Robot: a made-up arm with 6 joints. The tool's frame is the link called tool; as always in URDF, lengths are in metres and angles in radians. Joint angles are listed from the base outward.
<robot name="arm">
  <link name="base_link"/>
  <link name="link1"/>
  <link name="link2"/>
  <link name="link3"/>
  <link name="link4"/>
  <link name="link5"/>
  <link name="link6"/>
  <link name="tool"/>
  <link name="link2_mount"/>
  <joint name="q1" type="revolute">
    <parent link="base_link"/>
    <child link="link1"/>
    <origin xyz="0.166 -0.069 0.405" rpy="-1.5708 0 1.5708"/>
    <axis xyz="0 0 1"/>
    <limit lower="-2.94" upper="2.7"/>
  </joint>
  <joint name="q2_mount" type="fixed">
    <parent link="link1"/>
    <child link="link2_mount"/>
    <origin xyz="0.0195 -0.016 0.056"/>
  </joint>
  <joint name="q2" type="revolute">
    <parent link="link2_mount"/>
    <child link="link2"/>
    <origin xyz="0.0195 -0.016 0.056" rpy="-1.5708 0 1.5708"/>
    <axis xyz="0 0 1"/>
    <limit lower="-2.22" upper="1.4"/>
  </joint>
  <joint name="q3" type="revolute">
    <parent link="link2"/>
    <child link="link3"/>
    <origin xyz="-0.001 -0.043 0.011" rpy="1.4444 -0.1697 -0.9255"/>
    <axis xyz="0 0 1"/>
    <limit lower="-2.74" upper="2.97"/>
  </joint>
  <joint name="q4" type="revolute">
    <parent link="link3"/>
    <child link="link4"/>
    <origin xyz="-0.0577 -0.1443 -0.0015" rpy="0 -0.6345 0"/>
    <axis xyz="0 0 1"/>
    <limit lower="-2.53" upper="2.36"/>
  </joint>
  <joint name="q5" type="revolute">
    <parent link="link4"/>
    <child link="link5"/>
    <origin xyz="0.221 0.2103 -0.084" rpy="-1.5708 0 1.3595"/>
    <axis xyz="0 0 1"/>
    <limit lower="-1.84" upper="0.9"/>
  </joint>
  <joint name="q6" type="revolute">
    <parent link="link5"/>
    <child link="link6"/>
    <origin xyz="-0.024 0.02 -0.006" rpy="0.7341 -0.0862 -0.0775"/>
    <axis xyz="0 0 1"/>
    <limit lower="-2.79" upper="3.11"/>
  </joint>
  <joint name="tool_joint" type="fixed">
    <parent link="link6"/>
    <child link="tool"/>
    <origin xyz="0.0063 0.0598 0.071" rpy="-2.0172 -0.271 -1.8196"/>
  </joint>
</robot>
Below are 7 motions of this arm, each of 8 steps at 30 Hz.
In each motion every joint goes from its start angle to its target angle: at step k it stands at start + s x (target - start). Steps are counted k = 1, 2, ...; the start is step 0. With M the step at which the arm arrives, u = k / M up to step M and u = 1 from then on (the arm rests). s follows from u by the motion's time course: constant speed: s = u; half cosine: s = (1 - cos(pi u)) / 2; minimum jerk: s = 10 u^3 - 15 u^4 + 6 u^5.
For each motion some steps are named. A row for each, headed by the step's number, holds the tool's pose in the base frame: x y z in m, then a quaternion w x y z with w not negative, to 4 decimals.
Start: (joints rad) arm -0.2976 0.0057 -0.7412 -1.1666 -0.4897 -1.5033
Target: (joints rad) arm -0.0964 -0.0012 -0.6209 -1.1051 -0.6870 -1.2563
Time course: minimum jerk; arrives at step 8
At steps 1, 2, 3, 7, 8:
1: -0.1236 0.1711 0.6222 0.9229 -0.2291 0.2995 0.0781
2: -0.1267 0.1736 0.6142 0.9224 -0.2397 0.2910 0.0837
3: -0.1326 0.1779 0.5985 0.9207 -0.2602 0.2749 0.0951
7: -0.1551 0.1850 0.5340 0.9036 -0.3376 0.2169 0.1497
8: -0.1555 0.1850 0.5326 0.9031 -0.3393 0.2158 0.1511

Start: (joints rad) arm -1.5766 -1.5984 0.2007 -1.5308 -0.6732 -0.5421
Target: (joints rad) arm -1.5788 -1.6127 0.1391 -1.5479 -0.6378 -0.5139
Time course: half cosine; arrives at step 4
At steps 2, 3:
2: -0.0145 -0.4206 0.6214 0.6141 0.3680 0.0233 0.6978
3: -0.0106 -0.4173 0.6283 0.6208 0.3699 0.0334 0.6905

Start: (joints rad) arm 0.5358 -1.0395 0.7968 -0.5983 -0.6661 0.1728
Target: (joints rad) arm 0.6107 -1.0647 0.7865 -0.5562 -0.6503 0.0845
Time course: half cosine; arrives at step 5
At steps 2, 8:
2: -0.0907 -0.0869 0.5911 0.6439 0.1612 0.1051 0.7405
8: -0.0818 -0.0790 0.5927 0.6385 0.1410 0.1310 0.7452

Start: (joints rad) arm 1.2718 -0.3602 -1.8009 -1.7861 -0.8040 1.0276
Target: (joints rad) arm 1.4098 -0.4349 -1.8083 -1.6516 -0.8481 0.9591
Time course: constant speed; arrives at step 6
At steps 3, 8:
3: 0.3309 0.0758 0.2728 0.3632 -0.5992 -0.5679 -0.4319
8: 0.3225 0.0648 0.2524 0.3697 -0.6113 -0.5685 -0.4079

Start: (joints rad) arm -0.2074 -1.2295 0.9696 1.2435 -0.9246 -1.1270
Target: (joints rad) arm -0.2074 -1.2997 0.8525 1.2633 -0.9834 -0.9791
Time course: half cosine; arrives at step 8
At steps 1, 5, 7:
1: 0.0793 0.1041 0.3295 0.2362 -0.2967 0.6041 -0.7009
5: 0.0722 0.1004 0.3186 0.2177 -0.3356 0.5880 -0.7030
7: 0.0689 0.0986 0.3142 0.2101 -0.3518 0.5809 -0.7033

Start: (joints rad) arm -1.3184 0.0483 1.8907 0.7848 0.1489 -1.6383
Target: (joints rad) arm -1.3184 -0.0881 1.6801 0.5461 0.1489 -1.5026
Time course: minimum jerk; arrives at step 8
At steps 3, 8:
3: 0.1410 -0.1025 0.5681 0.1752 0.3268 0.7200 -0.5866
8: 0.1584 -0.1386 0.5101 0.0700 0.2399 0.7814 -0.5718

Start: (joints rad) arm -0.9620 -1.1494 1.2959 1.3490 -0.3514 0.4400
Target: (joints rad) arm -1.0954 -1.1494 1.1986 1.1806 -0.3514 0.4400
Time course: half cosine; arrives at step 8
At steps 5, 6, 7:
5: 0.0047 0.0819 0.4742 0.6776 -0.6414 0.0477 -0.3568
6: 0.0094 0.0775 0.4722 0.6721 -0.6450 0.0637 -0.3580
7: 0.0124 0.0746 0.4708 0.6684 -0.6474 0.0743 -0.3585

